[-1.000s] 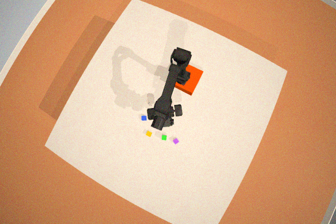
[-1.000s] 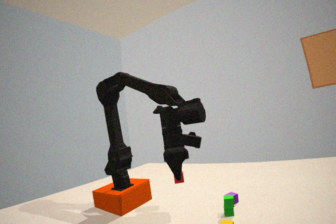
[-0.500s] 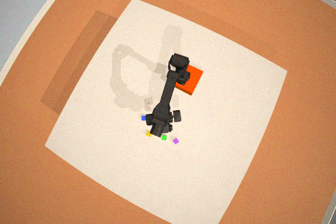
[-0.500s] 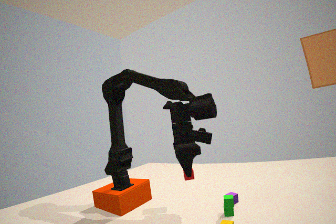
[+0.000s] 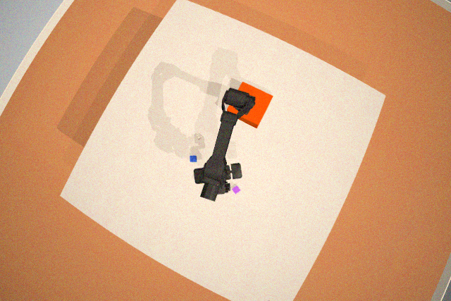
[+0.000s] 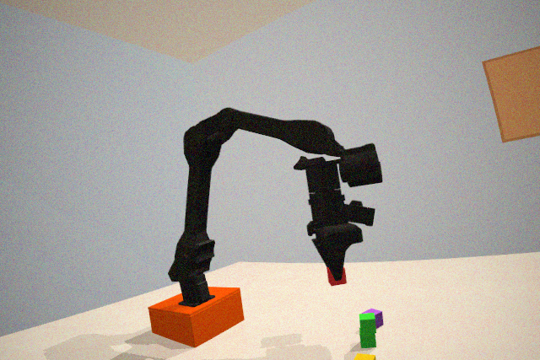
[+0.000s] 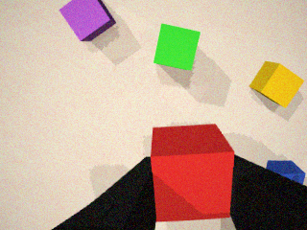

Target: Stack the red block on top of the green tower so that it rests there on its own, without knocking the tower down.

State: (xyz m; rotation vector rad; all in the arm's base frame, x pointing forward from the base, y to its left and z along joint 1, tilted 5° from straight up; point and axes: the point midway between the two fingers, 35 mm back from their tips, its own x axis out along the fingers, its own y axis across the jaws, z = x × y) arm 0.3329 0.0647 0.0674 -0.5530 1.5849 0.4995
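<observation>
Now: gripper tip 4 cm short of the green block, 3 cm to the right of it and 9 cm above it. Also, from my gripper tip: red block (right at my gripper tip); then yellow block (7 cm ahead, 7 cm to the right, 12 cm below); then blue block (15 cm to the right, 12 cm below).
</observation>
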